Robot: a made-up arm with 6 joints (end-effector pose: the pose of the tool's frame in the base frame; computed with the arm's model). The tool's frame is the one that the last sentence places. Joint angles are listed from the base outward.
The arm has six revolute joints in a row. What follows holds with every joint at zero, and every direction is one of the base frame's.
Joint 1 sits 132.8 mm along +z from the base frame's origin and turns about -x.
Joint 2 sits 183.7 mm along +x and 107.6 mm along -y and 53.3 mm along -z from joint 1 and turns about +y.
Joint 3 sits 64.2 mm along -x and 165.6 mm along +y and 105.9 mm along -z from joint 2 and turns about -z.
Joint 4 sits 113.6 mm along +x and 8.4 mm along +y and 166.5 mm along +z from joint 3 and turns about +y.
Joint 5 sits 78.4 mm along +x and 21.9 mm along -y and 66.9 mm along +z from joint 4 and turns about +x.
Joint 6 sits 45.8 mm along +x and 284.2 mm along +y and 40.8 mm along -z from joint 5 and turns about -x.
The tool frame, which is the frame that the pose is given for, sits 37.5 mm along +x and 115.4 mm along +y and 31.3 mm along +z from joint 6; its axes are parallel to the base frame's.
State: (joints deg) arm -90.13 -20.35 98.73 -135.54 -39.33 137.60
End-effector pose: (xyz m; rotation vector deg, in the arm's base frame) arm 0.0619 -0.2255 0.0558 83.30 -109.31 27.07
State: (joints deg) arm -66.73 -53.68 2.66 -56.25 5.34 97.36
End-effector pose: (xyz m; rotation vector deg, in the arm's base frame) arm 0.1770 -0.0535 0.5327 -17.04 -17.30 -109.24
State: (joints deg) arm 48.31 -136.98 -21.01 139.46 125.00 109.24
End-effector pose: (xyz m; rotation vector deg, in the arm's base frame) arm 0.2855 0.3040 0.2610 -46.34 -6.39 -14.95
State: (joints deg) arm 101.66 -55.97 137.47 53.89 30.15 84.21
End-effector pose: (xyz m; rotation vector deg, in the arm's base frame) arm 0.1689 -0.0145 0.5363 -23.67 -27.08 -59.41
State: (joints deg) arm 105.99 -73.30 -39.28 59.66 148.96 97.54
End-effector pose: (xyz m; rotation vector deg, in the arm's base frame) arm 0.2141 0.3234 -0.2006 -90.03 14.05 17.42
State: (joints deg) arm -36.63 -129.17 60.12 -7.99 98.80 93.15
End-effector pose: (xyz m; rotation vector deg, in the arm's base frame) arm -0.2654 0.0847 -0.1222 86.37 -117.83 -74.97
